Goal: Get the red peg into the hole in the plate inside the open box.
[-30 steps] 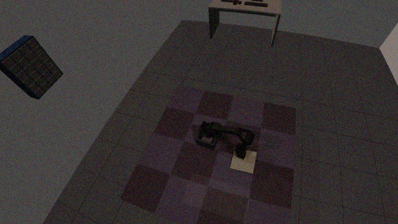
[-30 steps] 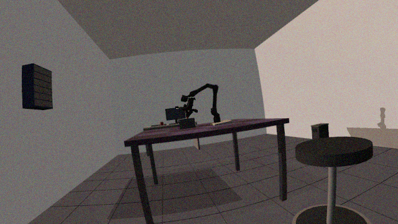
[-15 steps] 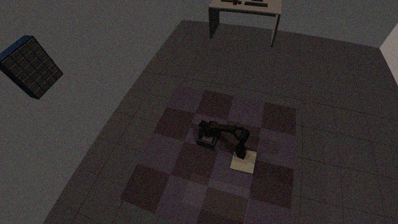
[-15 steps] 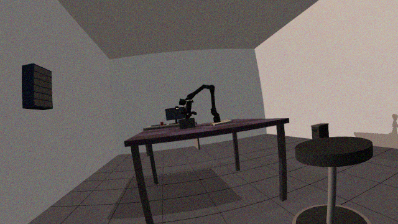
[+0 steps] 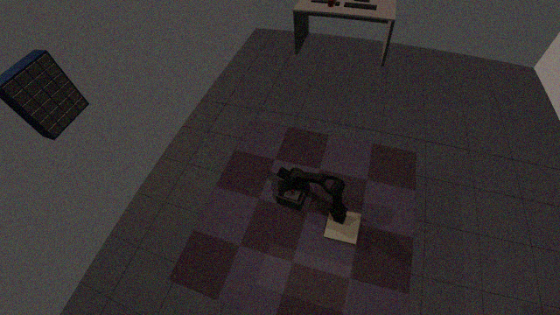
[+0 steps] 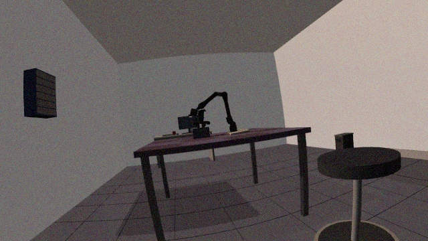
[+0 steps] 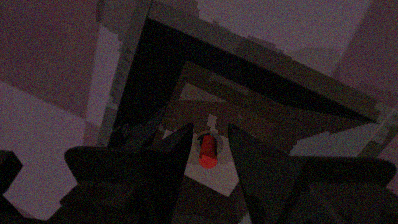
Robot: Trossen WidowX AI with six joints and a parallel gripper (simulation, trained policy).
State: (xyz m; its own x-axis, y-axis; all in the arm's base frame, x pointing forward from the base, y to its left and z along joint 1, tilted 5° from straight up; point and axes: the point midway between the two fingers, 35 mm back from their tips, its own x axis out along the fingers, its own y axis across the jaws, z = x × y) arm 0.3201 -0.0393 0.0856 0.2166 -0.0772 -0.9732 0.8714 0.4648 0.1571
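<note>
My gripper tip is now 10 mm past the red peg, 20 mm to the right of it and 10 mm above it. The rest, counted from my gripper tip: plate (10 mm behind, 20 mm to the left, 20 mm below); then box (10 mm behind, 20 mm to the left, 30 mm below).
</note>
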